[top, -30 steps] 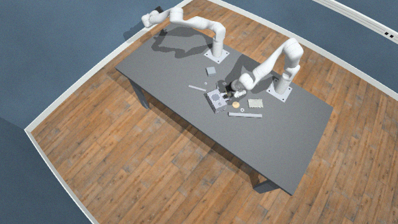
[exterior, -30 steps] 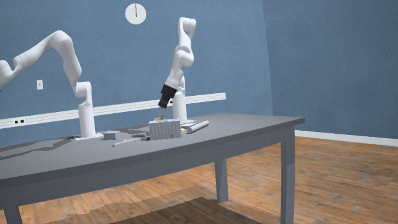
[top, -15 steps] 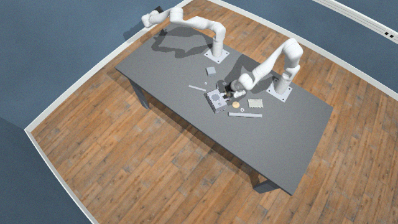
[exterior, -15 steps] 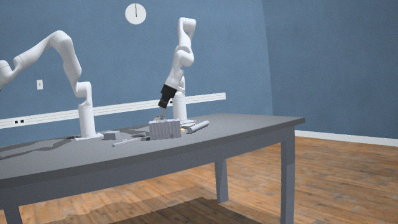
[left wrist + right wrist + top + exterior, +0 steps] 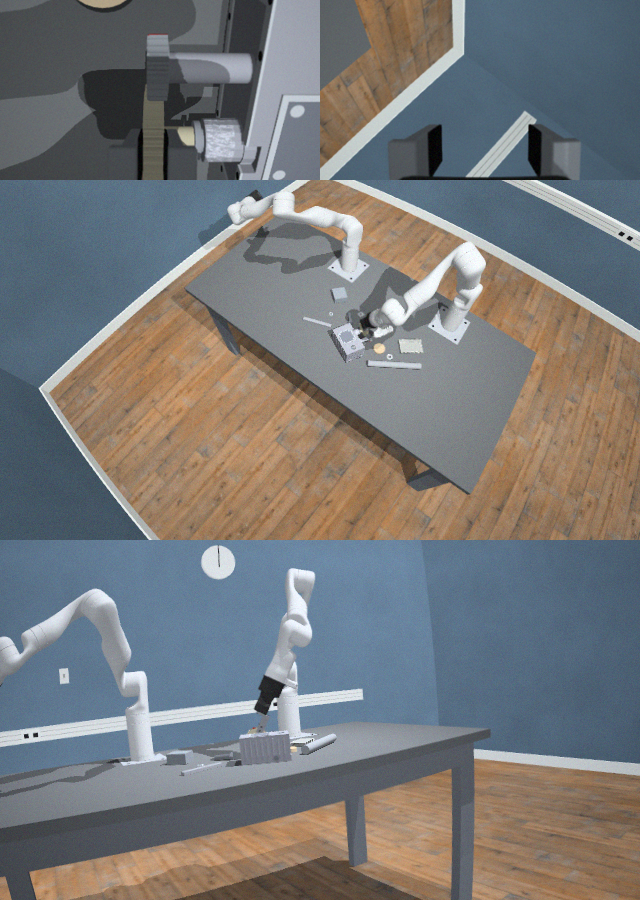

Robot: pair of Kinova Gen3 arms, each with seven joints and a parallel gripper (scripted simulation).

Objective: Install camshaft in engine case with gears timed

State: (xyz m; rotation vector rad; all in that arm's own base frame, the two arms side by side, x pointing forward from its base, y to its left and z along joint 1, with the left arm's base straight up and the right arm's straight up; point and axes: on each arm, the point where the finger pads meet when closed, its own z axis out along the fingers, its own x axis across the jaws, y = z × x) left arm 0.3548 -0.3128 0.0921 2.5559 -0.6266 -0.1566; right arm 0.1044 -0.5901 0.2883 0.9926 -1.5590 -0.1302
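The crank gear lies 3 cm to the left of my left hand, 3 cm below it and 2 cm ahead of it. Also, from my left hand: grey block 25 cm to the right, 13 cm behind, 7 cm below; then pale tray 21 cm to the left, 10 cm behind, 9 cm below.
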